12 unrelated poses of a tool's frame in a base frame.
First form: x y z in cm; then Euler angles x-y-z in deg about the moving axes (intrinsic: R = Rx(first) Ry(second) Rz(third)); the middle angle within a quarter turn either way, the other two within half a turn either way.
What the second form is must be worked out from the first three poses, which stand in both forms.
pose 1, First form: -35.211 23.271 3.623 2.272 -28.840 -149.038
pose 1, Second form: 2.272 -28.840 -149.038 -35.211 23.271 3.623
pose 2, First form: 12.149 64.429 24.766 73.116 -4.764 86.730
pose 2, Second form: 73.116 -4.764 86.730 12.149 64.429 24.766
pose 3, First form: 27.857 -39.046 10.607 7.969 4.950 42.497
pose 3, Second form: 7.969 4.950 42.497 27.857 -39.046 10.607
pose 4, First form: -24.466 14.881 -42.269 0.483 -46.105 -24.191
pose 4, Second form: 0.483 -46.105 -24.191 -24.466 14.881 -42.269
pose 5, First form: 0.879 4.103 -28.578 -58.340 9.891 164.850
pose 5, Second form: -58.340 9.891 164.850 0.879 4.103 -28.578
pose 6, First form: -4.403 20.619 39.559 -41.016 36.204 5.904
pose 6, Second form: -41.016 36.204 5.904 -4.403 20.619 39.559
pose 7, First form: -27.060 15.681 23.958 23.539 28.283 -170.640
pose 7, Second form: 23.539 28.283 -170.640 -27.060 15.681 23.958
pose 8, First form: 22.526 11.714 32.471 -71.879 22.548 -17.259
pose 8, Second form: -71.879 22.548 -17.259 22.526 11.714 32.471
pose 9, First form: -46.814 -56.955 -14.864 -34.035 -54.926 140.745
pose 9, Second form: -34.035 -54.926 140.745 -46.814 -56.955 -14.864
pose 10, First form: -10.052 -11.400 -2.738 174.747 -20.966 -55.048
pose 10, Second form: 174.747 -20.966 -55.048 -10.052 -11.400 -2.738
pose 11, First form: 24.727 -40.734 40.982 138.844 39.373 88.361
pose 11, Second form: 138.844 39.373 88.361 24.727 -40.734 40.982
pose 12, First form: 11.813 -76.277 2.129 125.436 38.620 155.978
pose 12, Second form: 125.436 38.620 155.978 11.813 -76.277 2.129
